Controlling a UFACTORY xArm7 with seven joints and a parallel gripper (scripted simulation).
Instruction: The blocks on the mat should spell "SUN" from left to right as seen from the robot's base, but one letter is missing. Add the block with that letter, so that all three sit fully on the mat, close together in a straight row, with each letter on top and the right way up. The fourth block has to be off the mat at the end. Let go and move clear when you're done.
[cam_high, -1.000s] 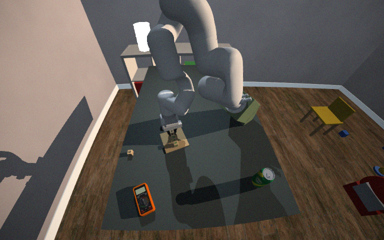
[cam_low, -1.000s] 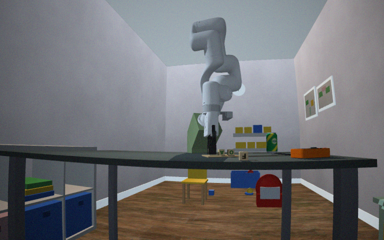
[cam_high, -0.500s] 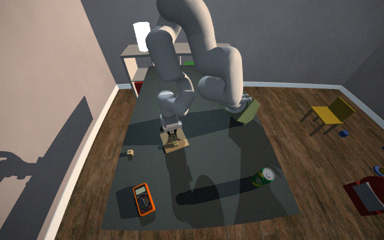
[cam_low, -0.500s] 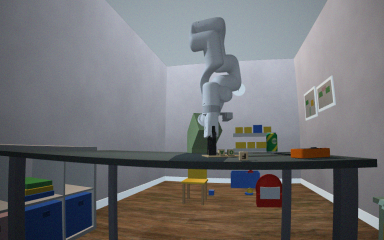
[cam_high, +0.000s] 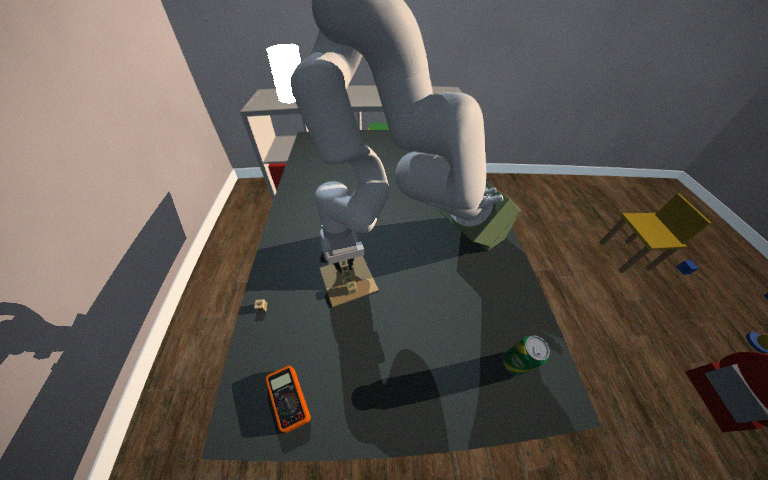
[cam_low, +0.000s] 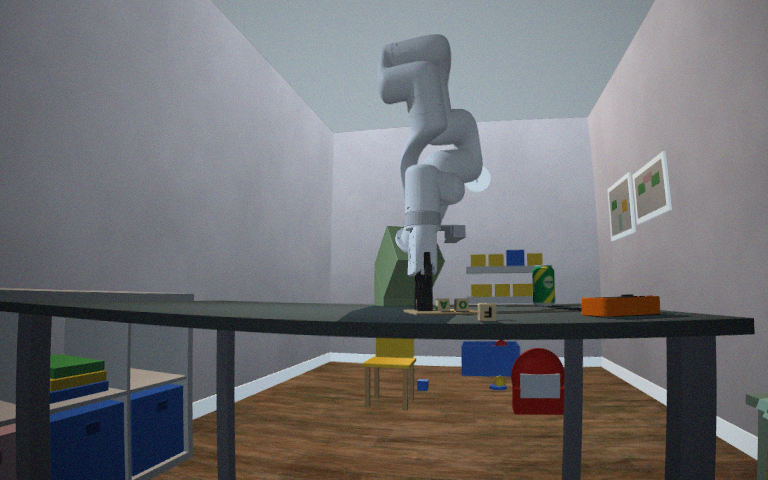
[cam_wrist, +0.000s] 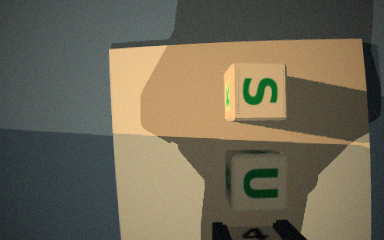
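My hand is 3 cm to the right of the letter block, 2 cm past it and 1 cm above it. Round my hand: green can 52 cm behind, 15 cm to the left, 4 cm above; tan mat 3 cm to the left, 2 cm below, 2 cm behind; orange multimeter 38 cm to the left, 1 cm below, 1 cm behind.
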